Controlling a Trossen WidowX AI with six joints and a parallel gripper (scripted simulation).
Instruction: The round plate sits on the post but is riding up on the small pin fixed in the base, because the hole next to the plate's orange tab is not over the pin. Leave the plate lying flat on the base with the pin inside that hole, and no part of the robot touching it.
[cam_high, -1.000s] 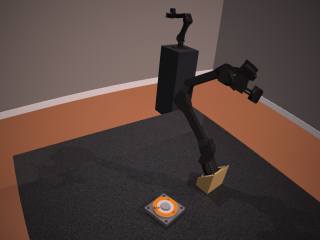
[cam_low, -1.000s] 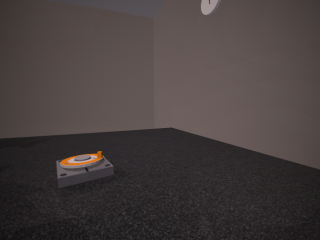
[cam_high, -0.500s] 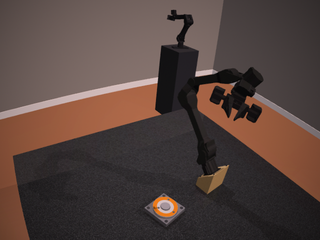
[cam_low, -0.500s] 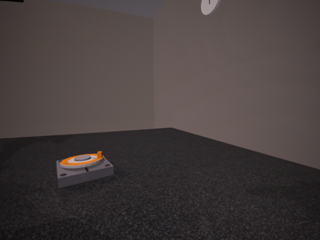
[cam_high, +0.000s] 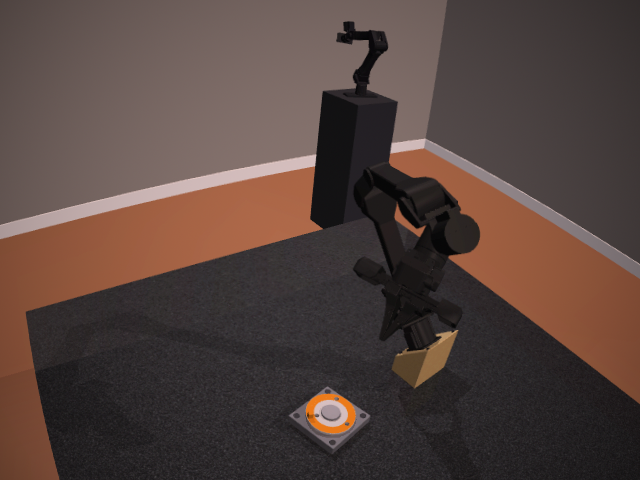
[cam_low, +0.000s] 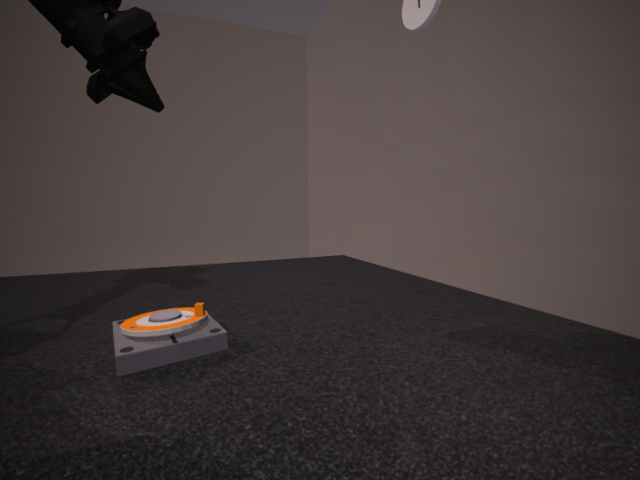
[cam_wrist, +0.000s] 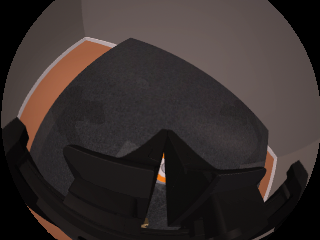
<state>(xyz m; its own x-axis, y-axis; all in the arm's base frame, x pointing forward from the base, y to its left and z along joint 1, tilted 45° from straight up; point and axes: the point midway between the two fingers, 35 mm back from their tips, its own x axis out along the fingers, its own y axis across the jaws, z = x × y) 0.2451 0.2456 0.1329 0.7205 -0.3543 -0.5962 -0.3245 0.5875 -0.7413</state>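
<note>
Right now my gripper tip is 30 cm above the grey square base and 8 cm to the left of it.
</note>
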